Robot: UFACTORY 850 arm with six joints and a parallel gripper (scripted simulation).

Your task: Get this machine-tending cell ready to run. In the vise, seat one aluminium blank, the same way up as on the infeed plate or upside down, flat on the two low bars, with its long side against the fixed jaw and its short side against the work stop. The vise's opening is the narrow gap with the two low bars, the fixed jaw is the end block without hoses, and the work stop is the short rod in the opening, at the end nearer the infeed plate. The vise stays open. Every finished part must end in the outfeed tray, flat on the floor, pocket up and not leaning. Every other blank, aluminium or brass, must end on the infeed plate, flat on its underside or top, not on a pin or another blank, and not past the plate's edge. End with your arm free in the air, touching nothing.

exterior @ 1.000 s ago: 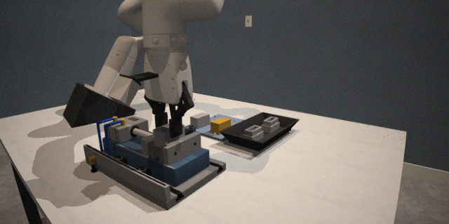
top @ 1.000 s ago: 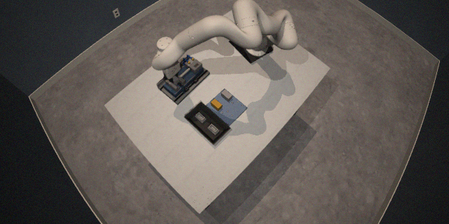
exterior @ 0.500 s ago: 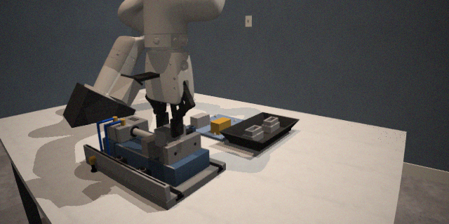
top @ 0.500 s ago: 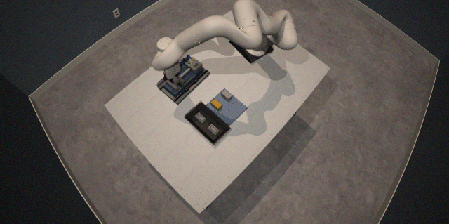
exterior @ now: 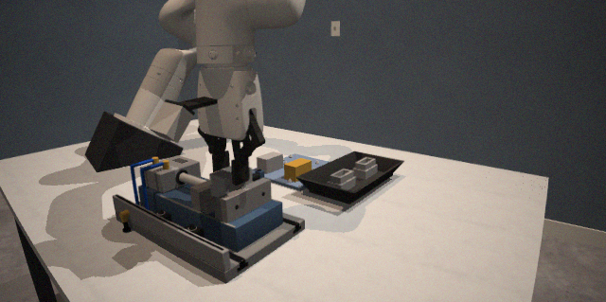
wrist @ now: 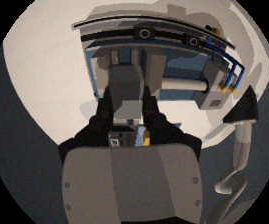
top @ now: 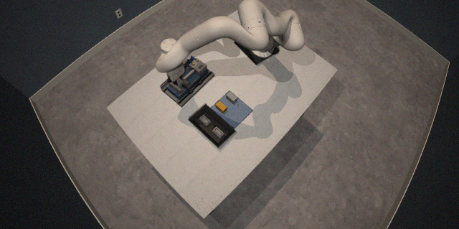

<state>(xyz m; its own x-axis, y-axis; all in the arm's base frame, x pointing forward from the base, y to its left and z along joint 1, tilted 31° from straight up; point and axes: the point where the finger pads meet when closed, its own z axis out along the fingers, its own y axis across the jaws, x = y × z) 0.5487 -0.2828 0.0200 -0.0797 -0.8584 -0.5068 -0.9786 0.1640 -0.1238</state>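
My hand is 8 cm above the vise, 7 cm past it and 1 cm to the right of it. From my hand the other things lie so: grey rail (9 cm to the right, 9 cm below, 8 cm behind); brass blank (28 cm to the left, 10 cm below, 4 cm behind).
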